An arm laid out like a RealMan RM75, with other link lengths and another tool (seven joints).
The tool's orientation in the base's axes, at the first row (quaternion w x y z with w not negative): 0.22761 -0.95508 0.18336 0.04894
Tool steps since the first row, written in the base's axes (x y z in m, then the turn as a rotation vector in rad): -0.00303 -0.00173 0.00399 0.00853 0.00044 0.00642; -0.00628 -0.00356 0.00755 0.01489 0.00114 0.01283; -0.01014 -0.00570 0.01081 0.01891 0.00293 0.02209; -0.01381 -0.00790 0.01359 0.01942 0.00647 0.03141; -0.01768 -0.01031 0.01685 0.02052 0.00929 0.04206; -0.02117 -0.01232 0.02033 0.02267 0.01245 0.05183; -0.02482 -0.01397 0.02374 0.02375 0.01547 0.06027; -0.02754 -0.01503 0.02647 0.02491 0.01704 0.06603; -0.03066 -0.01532 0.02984 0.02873 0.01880 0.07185; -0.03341 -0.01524 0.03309 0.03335 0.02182 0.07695; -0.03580 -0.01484 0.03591 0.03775 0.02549 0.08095; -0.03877 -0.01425 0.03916 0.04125 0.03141 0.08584
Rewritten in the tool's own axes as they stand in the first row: -0.00295 0.00090 -0.00431 0.00664 -0.00622 -0.00561; -0.00600 0.00214 -0.00828 0.01117 -0.01184 -0.01107; -0.00945 0.00400 -0.01212 0.01268 -0.01868 -0.01856; -0.01263 0.00603 -0.01555 0.01034 -0.02569 -0.02527; -0.01601 0.00811 -0.01951 0.00855 -0.03288 -0.03350; -0.01920 0.00963 -0.02349 0.00778 -0.04037 -0.04080; -0.02265 0.01093 -0.02724 0.00630 -0.04680 -0.04697; -0.02531 0.01169 -0.03013 0.00584 -0.05093 -0.05141; -0.02871 0.01169 -0.03323 0.00778 -0.05624 -0.05584; -0.03186 0.01129 -0.03607 0.01017 -0.06259 -0.05906; -0.03471 0.01067 -0.03838 0.01235 -0.06894 -0.06101; -0.03823 0.00994 -0.04098 0.01279 -0.07719 -0.06273
